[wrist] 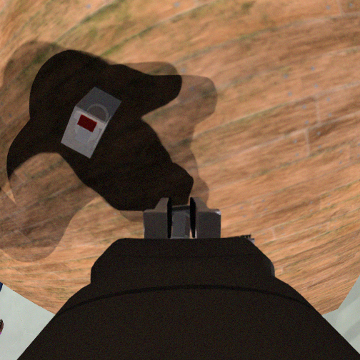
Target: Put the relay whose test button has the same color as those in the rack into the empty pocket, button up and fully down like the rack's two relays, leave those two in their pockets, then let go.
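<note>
My gripper [180, 211] is at the lower middle of the wrist view, shut on a grey relay [180, 223] that sits between the two fingertips. The held relay's test button and its colour do not show. Another relay [84, 134], a pale grey block with a red test button, is on the wooden table at the upper left, in the arm's shadow and apart from the gripper. The rack and its empty pocket do not show.
The wood-grained table [260, 125] fills most of the view, with the dark shadow of the arm and gripper across its left half. A pale surface shows past the table's edge at both lower corners. A small dark and reddish thing is cut off at the left edge.
</note>
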